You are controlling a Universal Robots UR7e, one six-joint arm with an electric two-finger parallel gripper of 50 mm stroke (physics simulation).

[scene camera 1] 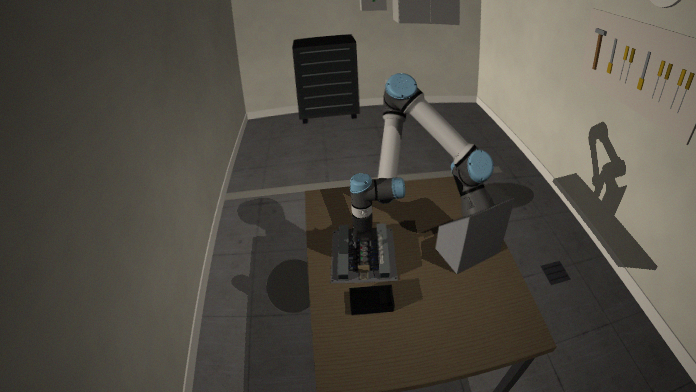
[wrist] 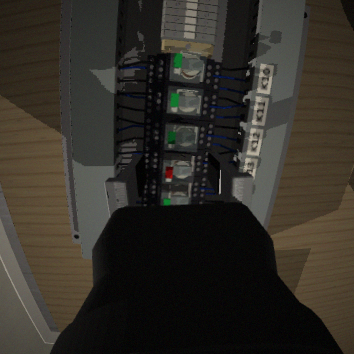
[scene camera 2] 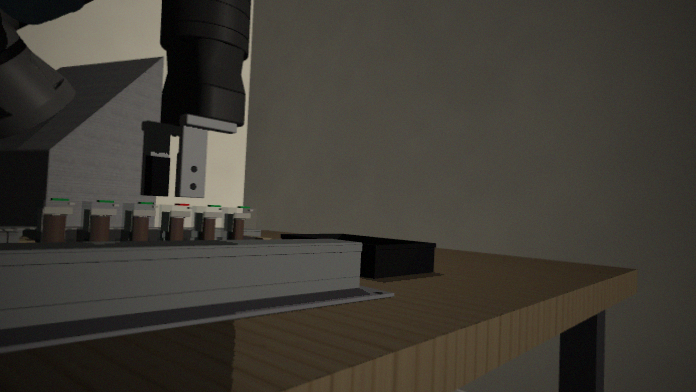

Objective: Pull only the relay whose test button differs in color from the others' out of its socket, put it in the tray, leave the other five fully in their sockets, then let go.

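Seen in the pictures: gripper, fingertip midpoint: [scene camera 1: 362, 245] [wrist: 176, 166] [scene camera 2: 171, 196]; arm's base, link origin: [scene camera 1: 478, 211] [scene camera 2: 27, 112].
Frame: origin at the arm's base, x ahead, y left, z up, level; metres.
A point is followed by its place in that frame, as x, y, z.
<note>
The relay with the red test button [scene camera 2: 176, 226] {0.501, -0.076, -0.149} [wrist: 181, 170] {0.486, -0.068, -0.132} sits upright in the row, fourth from the top in the wrist view, by the partly hidden K13 label. Its neighbours with green buttons, such as the third relay [scene camera 2: 140, 227] {0.495, -0.104, -0.150} [wrist: 185, 136] {0.479, -0.097, -0.132} and the fifth relay [scene camera 2: 209, 227] {0.507, -0.048, -0.150} [wrist: 178, 195] {0.491, -0.046, -0.132}, sit in the same row. My gripper [scene camera 2: 175, 194] {0.490, -0.075, -0.125} [wrist: 176, 166] {0.490, -0.075, -0.125} is open and empty. In scene camera 2 its fingertips are a little above the relay tops; in the wrist view they flank the red-button relay. The black tray [scene camera 1: 372, 309] {0.525, 0.226, -0.174} [scene camera 2: 404, 260] {0.594, 0.156, -0.183} stands beyond the panel's end.
Wire ducts [scene camera 2: 180, 275] {0.581, -0.127, -0.175} [wrist: 95, 120] {0.558, -0.121, -0.157} run along both sides of the relay row. Grey terminal blocks [wrist: 190, 20] {0.461, -0.191, -0.153} stand beyond the first relay. A grey slanted box [scene camera 1: 480, 240] {0.044, 0.121, -0.048} [scene camera 2: 105, 135] {0.156, 0.040, -0.037} stands on the wooden table [scene camera 1: 450, 320] {0.251, 0.356, -0.199} [scene camera 2: 480, 290] {0.690, 0.129, -0.200} beside the panel.
</note>
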